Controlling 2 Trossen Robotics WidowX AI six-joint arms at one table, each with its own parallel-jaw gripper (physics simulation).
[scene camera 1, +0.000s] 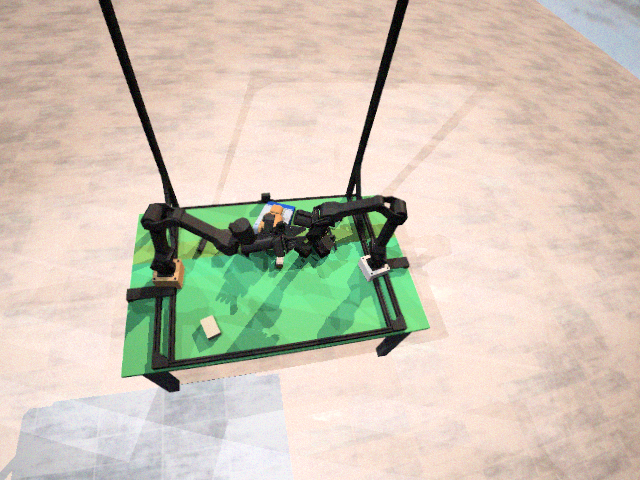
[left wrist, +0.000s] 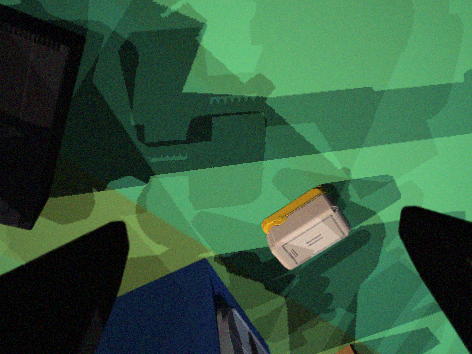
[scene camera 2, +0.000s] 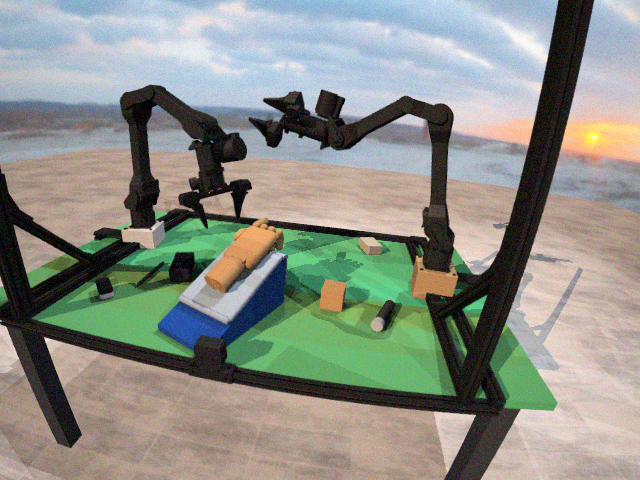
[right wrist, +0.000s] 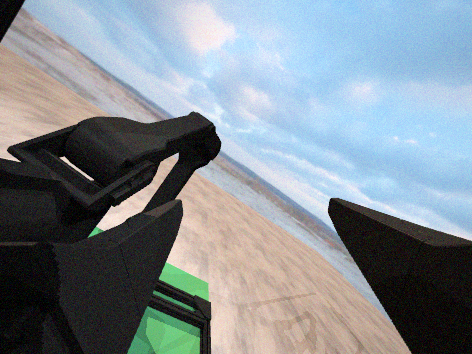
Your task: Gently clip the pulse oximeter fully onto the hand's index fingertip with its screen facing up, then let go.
Labels:
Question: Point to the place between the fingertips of the left gripper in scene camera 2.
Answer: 222,223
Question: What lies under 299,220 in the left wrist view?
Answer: A pulse oximeter.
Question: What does the right gripper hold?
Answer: Nothing.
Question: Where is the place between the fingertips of the right gripper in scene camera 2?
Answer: At 256,108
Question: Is the right gripper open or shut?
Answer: Open.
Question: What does the black box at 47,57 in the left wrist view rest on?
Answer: The table.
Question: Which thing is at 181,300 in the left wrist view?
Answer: A grey and blue wedge.

